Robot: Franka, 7 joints.
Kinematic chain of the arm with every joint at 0, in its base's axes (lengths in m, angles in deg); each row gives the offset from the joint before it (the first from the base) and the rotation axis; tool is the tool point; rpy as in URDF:
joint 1: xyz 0 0 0.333 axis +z
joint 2: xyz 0 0 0 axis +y
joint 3: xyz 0 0 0.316 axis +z
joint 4: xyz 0.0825 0 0 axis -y
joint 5: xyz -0.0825 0 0.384 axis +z
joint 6: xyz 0 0 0 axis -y
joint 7: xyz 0.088 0 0 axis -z
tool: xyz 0 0 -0.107 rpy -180 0 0
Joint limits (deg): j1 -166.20..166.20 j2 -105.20..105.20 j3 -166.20..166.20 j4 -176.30..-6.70 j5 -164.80..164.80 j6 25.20..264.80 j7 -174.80..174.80
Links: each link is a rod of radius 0.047 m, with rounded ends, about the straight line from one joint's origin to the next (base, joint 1, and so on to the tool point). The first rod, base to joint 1, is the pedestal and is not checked.
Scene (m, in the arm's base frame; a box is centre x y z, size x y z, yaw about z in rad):
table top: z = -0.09
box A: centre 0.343 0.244 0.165 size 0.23 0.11 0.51 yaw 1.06
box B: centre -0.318 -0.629 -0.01 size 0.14 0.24 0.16 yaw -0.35
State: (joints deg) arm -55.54 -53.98 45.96 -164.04 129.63 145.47 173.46
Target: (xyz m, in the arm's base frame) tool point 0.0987 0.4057 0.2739
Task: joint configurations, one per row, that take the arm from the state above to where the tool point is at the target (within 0.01 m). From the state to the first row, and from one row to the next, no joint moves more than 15 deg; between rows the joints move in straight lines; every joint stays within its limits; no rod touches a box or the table.
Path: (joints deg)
1: -50.43 -56.15 56.59 -149.54 134.23 145.98 173.80
2: -45.33 -58.31 67.23 -135.04 138.83 146.49 174.13
3: -40.22 -60.48 77.86 -120.53 143.43 147.00 174.46
4: -35.12 -62.64 88.50 -106.03 148.03 147.51 174.80
5: -26.87 -58.38 87.81 -117.56 143.17 143.87 174.46
6: -18.63 -54.11 87.11 -129.09 138.31 140.23 174.13
7: -10.38 -49.85 86.42 -140.61 133.44 136.59 173.80
8: -2.14 -45.58 85.72 -152.14 128.58 132.95 173.46

